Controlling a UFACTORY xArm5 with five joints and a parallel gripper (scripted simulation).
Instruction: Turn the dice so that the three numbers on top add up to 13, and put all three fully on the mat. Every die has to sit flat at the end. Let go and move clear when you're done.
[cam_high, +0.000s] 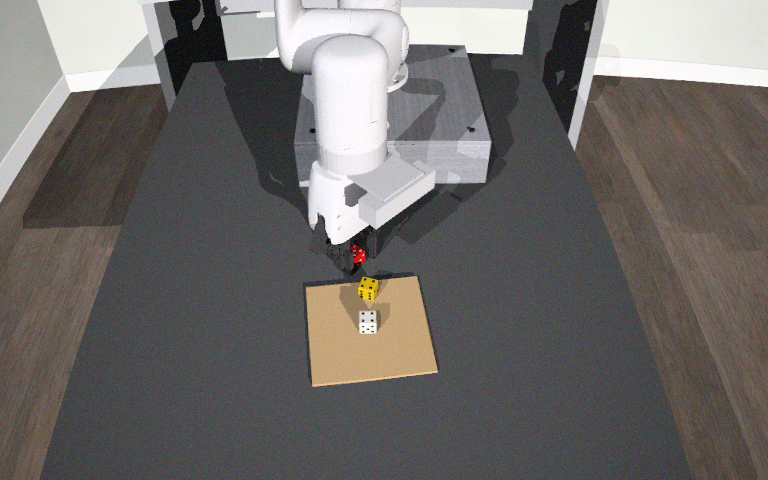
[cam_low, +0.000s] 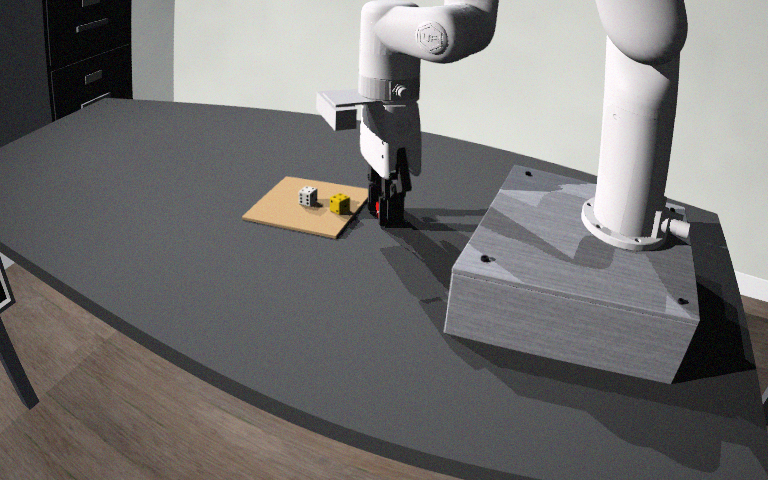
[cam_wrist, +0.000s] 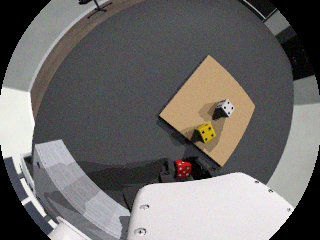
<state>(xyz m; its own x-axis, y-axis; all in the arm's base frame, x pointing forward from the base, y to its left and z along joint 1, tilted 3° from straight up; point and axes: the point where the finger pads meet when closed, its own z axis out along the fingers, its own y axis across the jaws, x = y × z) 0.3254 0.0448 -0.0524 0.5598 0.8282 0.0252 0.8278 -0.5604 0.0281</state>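
Right now the red die is 1 cm below my hand. Round my hand: yellow die: 5 cm ahead, 3 cm to the left, 1 cm below; then tan mat: 10 cm ahead, 4 cm to the left, 2 cm below; then white die: 10 cm ahead, 4 cm to the left, 1 cm below.
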